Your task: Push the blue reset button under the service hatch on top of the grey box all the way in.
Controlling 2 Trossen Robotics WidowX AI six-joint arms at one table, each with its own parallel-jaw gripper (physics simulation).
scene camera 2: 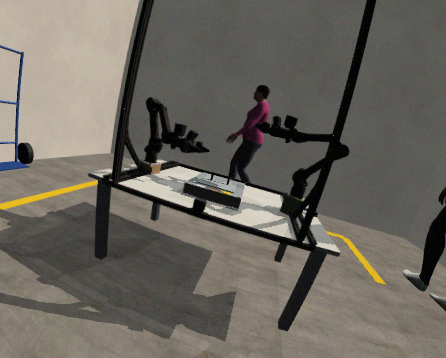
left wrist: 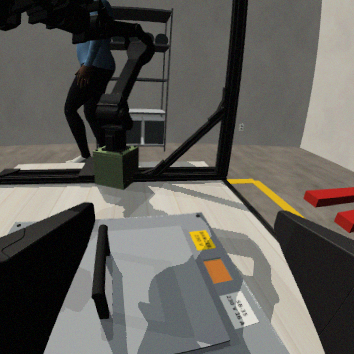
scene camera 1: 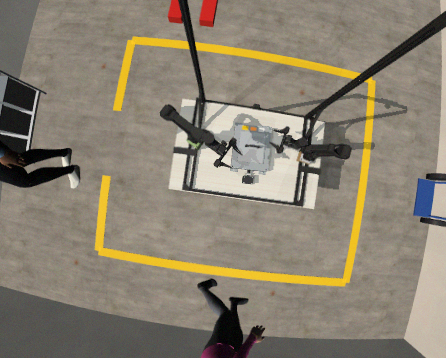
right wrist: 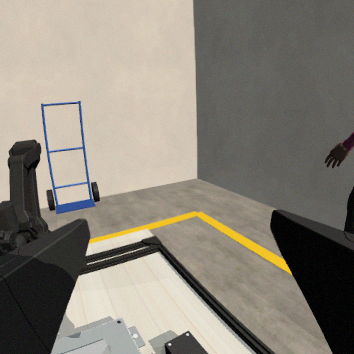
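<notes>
The grey box (scene camera 1: 256, 161) (scene camera 2: 212, 194) (left wrist: 150, 219) (right wrist: 117, 336) stands on the table. Its service hatch (left wrist: 145, 245) lies flat and shut on top, with a black bar handle (scene camera 1: 252, 146) (left wrist: 100, 270) standing up from it. The blue reset button does not show in any view. My left gripper (scene camera 1: 273, 138) (scene camera 2: 208, 150) (left wrist: 187, 216) is open and empty, above the box's right side in scene camera 1 and tilted down. My right gripper (scene camera 1: 235, 160) (scene camera 2: 258, 126) (right wrist: 180, 224) is open and empty, higher up, over the box's left side in scene camera 1.
Yellow, orange (left wrist: 218, 271) and white (left wrist: 240, 309) labels lie along one edge of the box top. A small black block (scene camera 1: 248, 178) (right wrist: 186, 344) is beside the box. A black frame (scene camera 1: 240, 196) (right wrist: 210, 300) edges the table, with tall posts (scene camera 2: 131, 85) (left wrist: 235, 90).
</notes>
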